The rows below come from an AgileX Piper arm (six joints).
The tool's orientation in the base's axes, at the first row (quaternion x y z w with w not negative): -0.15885 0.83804 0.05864 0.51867
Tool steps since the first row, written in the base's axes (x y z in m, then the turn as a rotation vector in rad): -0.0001 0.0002 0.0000 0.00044 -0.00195 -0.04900; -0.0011 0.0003 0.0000 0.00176 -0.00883 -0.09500; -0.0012 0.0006 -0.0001 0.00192 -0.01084 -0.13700; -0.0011 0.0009 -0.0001 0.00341 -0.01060 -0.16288; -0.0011 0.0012 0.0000 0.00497 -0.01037 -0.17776; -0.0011 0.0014 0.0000 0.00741 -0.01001 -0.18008; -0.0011 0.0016 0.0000 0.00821 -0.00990 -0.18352; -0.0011 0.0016 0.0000 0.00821 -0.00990 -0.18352; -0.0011 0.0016 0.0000 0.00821 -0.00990 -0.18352; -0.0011 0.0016 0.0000 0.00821 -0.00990 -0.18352; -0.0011 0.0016 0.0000 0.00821 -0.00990 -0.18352; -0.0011 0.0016 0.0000 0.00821 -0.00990 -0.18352
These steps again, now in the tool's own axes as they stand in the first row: 0.0000 0.0002 0.0000 0.04373 0.00128 0.02216; 0.0004 0.0006 -0.0009 0.08545 -0.00258 0.04241; 0.0005 0.0010 -0.0008 0.12309 -0.00174 0.06113; 0.0004 0.0012 -0.0007 0.14541 -0.00028 0.07424; 0.0002 0.0015 -0.0006 0.15793 0.00042 0.08240; 0.0002 0.0017 -0.0006 0.15891 0.00011 0.08562; 0.0001 0.0019 -0.0005 0.16161 0.00019 0.08790; 0.0001 0.0019 -0.0005 0.16161 0.00019 0.08790; 0.0001 0.0019 -0.0005 0.16161 0.00019 0.08790; 0.0001 0.0019 -0.0005 0.16161 0.00019 0.08790; 0.0001 0.0019 -0.0005 0.16161 0.00019 0.08790; 0.0001 0.0019 -0.0005 0.16161 0.00019 0.08790
